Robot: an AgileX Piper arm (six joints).
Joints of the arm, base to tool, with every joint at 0 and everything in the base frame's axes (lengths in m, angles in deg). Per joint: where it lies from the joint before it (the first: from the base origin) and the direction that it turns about. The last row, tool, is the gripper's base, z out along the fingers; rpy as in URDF.
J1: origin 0 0 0.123 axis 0 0 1
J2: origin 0 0 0 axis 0 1 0
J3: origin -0.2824 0 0.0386 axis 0 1 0
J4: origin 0.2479 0 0.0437 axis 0.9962 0 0.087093
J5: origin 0 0 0 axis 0 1 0
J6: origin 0.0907 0 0.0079 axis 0.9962 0 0.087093
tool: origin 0 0 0 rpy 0 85.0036 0
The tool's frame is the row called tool.
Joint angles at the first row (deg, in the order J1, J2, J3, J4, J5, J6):
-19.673, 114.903, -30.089, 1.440, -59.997, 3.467
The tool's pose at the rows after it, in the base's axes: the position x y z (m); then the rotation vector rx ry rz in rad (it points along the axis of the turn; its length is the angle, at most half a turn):
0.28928 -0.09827 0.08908 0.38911 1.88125 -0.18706
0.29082 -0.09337 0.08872 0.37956 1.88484 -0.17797
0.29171 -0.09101 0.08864 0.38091 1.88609 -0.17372
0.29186 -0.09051 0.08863 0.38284 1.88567 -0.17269
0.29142 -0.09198 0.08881 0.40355 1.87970 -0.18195
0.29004 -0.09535 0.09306 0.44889 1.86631 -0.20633
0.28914 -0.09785 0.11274 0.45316 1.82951 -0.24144
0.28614 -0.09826 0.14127 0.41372 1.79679 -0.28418
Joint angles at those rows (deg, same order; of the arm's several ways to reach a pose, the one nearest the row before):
-18.417, 114.901, -30.097, 1.342, -59.996, 3.468
-17.343, 114.950, -30.097, 1.770, -59.931, 3.468
-16.744, 114.948, -30.145, 2.268, -59.787, 3.579
-16.602, 114.950, -30.146, 2.438, -59.789, 3.650
-16.602, 114.949, -30.148, 3.554, -59.911, 3.693
-16.600, 113.919, -30.094, 6.250, -59.216, 3.464
-16.602, 109.583, -30.039, 8.393, -57.107, 1.497
-16.660, 103.020, -29.955, 9.558, -53.210, -2.326

